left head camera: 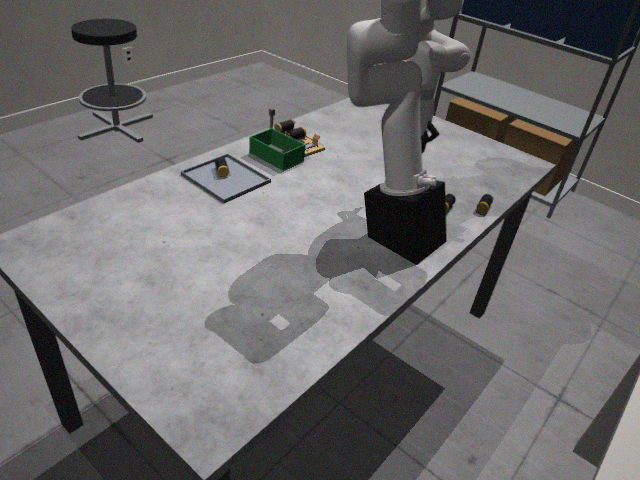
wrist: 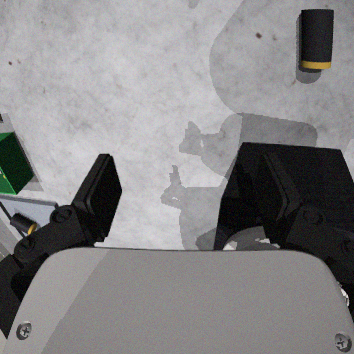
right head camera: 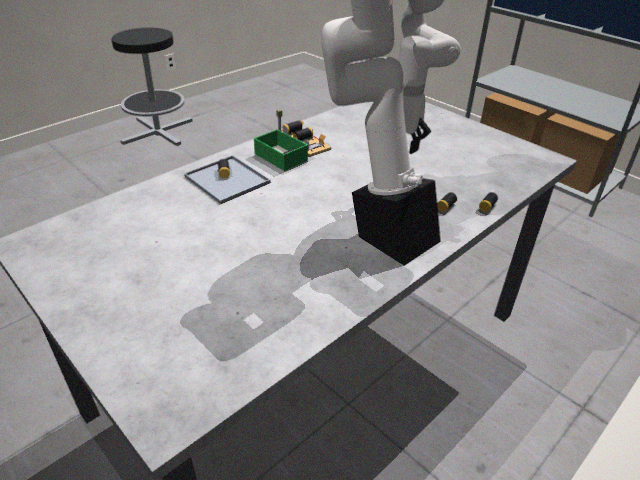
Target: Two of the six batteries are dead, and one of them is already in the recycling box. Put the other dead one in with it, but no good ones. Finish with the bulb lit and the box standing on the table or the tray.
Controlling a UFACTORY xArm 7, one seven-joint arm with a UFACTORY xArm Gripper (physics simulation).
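Seen in the pictures: gripper, fingertip midpoint: (wrist: 186,171); arm's base, origin of the base link: (left head camera: 404,187) (right head camera: 393,186).
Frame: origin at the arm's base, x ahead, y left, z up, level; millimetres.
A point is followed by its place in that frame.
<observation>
My gripper (left head camera: 430,138) (right head camera: 419,140) (wrist: 186,171) {x 87, y -151, z 27 mm} is open and empty above the table beyond the arm's base. Two black batteries with yellow ends lie on the table right of the base, one nearer (left head camera: 449,202) {x -64, y -204, z -113 mm} (right head camera: 447,203) {x -66, y -191, z -113 mm} and one farther right (left head camera: 484,204) {x -147, y -271, z -112 mm} (right head camera: 488,202) {x -150, y -274, z -110 mm}. One battery (wrist: 317,39) {x -46, y -215, z -110 mm} shows at the wrist view's upper right, away from the fingers. Another battery (left head camera: 222,168) {x 522, y 128, z -110 mm} (right head camera: 223,169) {x 521, y 127, z -109 mm} (wrist: 22,223) {x 533, y 97, z -116 mm} lies on the tray (left head camera: 244,191) {x 415, y 148, z -134 mm} (right head camera: 242,192) {x 415, y 147, z -135 mm}. The green box (left head camera: 263,154) {x 507, y -38, z -120 mm} (right head camera: 268,156) {x 498, y -38, z -120 mm} (wrist: 11,165) {x 418, y -82, z -105 mm} stands on the table beside the tray; its contents are hidden. Two batteries (left head camera: 284,125) {x 574, y -223, z -102 mm} (right head camera: 302,133) {x 510, y -208, z -103 mm} sit on the wooden board (left head camera: 315,150) {x 424, y -206, z -134 mm} (right head camera: 321,150) {x 423, y -208, z -135 mm}.
The black base block (left head camera: 403,222) {x -51, y 80, z -45 mm} (right head camera: 395,222) {x -71, y 82, z -35 mm} (wrist: 325,175) {x -68, y -69, z -71 mm} stands between the two loose batteries and the tray. A thin post (left head camera: 271,118) {x 616, y -202, z -84 mm} (right head camera: 279,120) {x 614, y -203, z -87 mm} rises behind the green box; I cannot tell whether a bulb is lit. A shelf rack and a stool stand beyond the table.
</observation>
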